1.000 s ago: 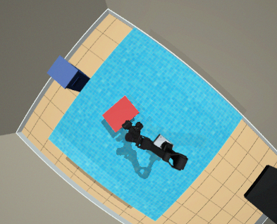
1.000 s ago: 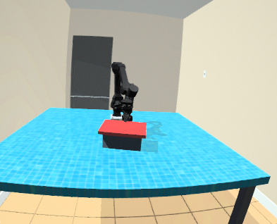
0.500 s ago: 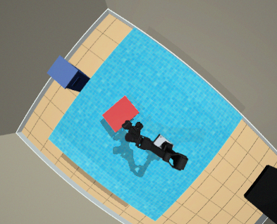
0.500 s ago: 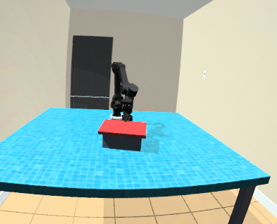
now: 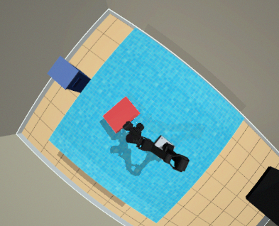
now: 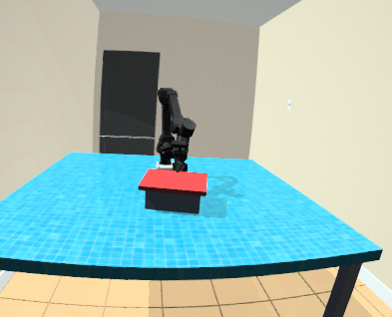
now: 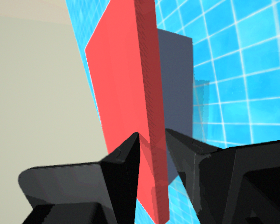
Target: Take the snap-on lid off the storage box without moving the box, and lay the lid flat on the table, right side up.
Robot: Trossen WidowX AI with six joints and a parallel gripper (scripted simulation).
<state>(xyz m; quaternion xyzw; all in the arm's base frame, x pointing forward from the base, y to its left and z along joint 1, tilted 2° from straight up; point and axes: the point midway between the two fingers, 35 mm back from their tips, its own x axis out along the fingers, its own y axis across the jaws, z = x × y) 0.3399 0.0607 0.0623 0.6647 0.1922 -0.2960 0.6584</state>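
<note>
Now: gripper tip 80 mm short of the red lid and 10 mm to the left of it. Round my gripper tip: storage box: 70 mm ahead, 10 mm to the right, 60 mm below.
</note>
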